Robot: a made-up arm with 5 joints.
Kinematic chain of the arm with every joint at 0, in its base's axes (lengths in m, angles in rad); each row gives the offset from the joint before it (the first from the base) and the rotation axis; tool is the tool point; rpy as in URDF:
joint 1: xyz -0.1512 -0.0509 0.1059 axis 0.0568 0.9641 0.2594
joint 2: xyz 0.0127 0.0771 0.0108 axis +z
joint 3: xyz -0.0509 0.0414 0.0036 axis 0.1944 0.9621 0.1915
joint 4: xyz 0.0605 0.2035 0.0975 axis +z
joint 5: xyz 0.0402 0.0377 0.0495 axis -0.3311 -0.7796 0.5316
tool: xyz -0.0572 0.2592 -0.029 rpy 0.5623 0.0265 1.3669
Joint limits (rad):
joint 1: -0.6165..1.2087
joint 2: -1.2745..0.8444
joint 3: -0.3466..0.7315
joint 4: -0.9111..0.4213
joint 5: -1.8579..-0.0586
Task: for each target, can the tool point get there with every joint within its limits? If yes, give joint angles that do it. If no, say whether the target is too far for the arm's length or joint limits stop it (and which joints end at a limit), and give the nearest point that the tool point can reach.
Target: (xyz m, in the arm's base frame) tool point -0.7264 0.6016 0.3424
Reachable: no: too far | nearest point -0.5488 0.4277 0.2770 | short by 0.257 m
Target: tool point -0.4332 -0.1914 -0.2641
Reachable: no: joint limits stop it (at a limit: joint 1, joint 2, joint 3, joint 4, joint 5) | nearest point -0.0877 -0.1251 -0.2461 | short by 0.352 m
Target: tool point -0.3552 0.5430 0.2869
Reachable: yes | joints -0.0796 0.5810 0.1325 0.1171 -0.8756
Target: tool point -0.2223 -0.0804 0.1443
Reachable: no: joint limits stop it (at a limit: joint 1, joint 2, joint 4, joint 5) | nearest point -0.0702 -0.2415 0.4082 | short by 0.345 m
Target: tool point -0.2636 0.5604 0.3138
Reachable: yes | joints 0.3406 0.5315 0.3881 0.2522 -1.4086
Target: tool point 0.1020 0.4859 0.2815
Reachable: yes | joints -0.0553 0.0619 0.1139 -0.1639 -1.5267
